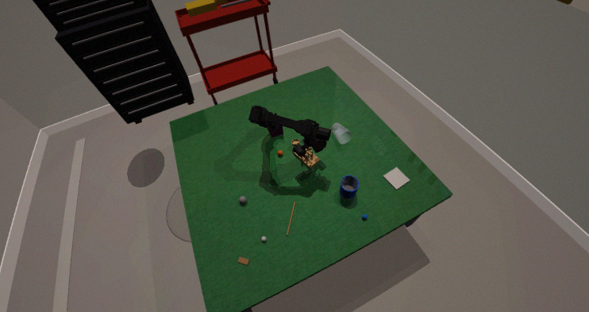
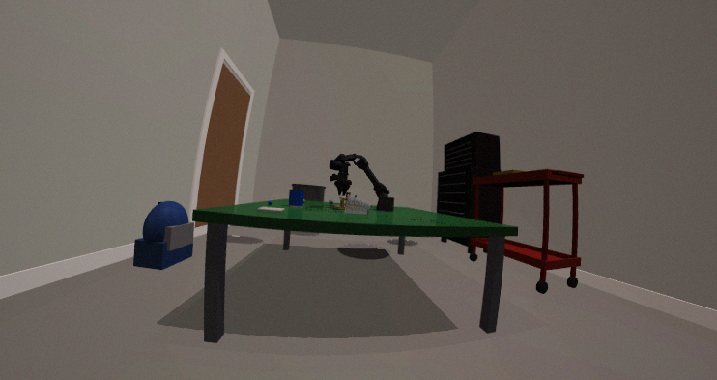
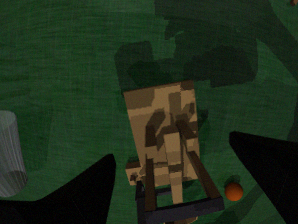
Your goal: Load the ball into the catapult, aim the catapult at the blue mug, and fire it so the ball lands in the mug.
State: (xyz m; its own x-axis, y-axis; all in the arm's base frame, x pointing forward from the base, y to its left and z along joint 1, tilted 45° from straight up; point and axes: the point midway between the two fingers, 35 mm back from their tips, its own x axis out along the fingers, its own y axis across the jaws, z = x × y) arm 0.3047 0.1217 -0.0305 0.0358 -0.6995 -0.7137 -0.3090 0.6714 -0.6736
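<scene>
Now: the orange ball 150 mm to the right of my gripper tip, 110 mm behind it and 70 mm below it. Also, from my gripper tip: wooden catapult: 70 mm behind, 30 mm below, 10 mm to the right; blue mug: 260 mm ahead, 100 mm to the left, 60 mm below; wooden stick: 280 mm ahead, 230 mm to the right, 80 mm below.
</scene>
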